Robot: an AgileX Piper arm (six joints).
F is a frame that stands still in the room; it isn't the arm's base.
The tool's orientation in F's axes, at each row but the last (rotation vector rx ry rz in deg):
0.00, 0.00, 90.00
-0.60, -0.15, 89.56
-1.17, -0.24, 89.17
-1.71, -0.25, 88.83
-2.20, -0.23, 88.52
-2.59, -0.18, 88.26
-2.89, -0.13, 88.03
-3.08, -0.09, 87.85
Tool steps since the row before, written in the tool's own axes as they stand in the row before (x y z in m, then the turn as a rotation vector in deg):
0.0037, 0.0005, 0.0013, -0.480, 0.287, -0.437
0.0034, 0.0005, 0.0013, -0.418, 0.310, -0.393
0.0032, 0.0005, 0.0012, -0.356, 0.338, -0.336
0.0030, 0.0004, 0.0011, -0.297, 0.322, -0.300
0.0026, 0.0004, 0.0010, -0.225, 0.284, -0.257
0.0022, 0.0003, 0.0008, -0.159, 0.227, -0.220
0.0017, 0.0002, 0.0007, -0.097, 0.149, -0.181
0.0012, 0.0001, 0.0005, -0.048, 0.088, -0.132
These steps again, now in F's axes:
-0.0005, 0.0037, 0.0013, -0.287, -0.480, -0.437
-0.0005, 0.0034, 0.0013, -0.310, -0.418, -0.393
-0.0005, 0.0032, 0.0012, -0.338, -0.355, -0.338
-0.0004, 0.0030, 0.0010, -0.321, -0.295, -0.302
-0.0004, 0.0026, 0.0009, -0.283, -0.223, -0.260
-0.0003, 0.0022, 0.0007, -0.225, -0.158, -0.223
-0.0002, 0.0017, 0.0006, -0.146, -0.098, -0.183
-0.0001, 0.0012, 0.0005, -0.085, -0.049, -0.133

